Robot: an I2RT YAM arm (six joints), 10 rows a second.
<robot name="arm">
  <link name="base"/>
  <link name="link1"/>
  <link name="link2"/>
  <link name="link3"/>
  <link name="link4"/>
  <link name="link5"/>
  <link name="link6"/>
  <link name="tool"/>
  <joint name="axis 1" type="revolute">
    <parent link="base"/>
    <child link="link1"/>
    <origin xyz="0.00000 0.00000 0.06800" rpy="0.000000 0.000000 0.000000"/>
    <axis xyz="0 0 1"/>
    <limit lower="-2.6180" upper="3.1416"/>
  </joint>
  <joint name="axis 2" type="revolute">
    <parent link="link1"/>
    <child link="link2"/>
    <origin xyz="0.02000 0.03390 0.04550" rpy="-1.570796 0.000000 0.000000"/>
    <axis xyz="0 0 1"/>
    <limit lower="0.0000" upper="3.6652"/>
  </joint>
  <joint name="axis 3" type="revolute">
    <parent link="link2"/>
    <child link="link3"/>
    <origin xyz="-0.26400 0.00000 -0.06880" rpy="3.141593 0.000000 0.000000"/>
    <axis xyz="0 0 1"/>
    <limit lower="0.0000" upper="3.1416"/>
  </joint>
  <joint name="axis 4" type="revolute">
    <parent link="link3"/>
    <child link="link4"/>
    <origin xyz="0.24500 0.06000 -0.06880" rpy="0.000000 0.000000 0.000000"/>
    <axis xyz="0 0 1"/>
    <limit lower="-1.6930" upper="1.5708"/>
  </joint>
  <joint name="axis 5" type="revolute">
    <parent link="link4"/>
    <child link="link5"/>
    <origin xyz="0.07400 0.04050 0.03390" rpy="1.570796 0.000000 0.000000"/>
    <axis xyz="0 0 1"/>
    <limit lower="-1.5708" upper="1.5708"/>
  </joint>
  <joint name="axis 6" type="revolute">
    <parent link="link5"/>
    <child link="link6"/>
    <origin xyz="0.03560 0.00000 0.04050" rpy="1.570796 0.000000 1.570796"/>
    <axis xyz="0 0 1"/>
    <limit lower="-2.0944" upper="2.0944"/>
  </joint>
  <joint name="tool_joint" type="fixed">
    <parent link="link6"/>
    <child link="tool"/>
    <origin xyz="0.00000 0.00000 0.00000" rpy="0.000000 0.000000 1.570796"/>
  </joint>
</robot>
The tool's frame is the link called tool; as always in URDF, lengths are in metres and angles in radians.
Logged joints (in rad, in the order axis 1, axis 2, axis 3, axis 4, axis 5, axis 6), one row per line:
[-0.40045 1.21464 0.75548 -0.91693 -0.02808 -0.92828]
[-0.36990 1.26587 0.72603 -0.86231 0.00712 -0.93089]
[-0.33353 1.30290 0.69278 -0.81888 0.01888 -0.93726]
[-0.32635 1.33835 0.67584 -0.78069 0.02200 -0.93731]
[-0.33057 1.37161 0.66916 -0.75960 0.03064 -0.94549]
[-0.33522 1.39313 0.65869 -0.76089 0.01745 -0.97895]
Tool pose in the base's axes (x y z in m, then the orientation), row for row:
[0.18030 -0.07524 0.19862 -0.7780 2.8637 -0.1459]
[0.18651 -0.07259 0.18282 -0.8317 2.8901 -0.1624]
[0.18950 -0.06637 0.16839 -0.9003 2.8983 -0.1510]
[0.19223 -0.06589 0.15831 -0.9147 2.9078 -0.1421]
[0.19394 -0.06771 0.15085 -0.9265 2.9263 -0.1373]
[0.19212 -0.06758 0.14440 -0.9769 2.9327 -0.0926]
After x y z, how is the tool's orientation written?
As a rotation vector, in radians.
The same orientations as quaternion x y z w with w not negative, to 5 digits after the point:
[-0.26091 0.96036 -0.04893 0.08515]
[-0.27557 0.95758 -0.05381 0.06486]
[-0.29589 0.95254 -0.04963 0.05144]
[-0.29944 0.95192 -0.04652 0.04499]
[-0.30136 0.95184 -0.04466 0.03452]
[-0.31580 0.94804 -0.02993 0.02454]

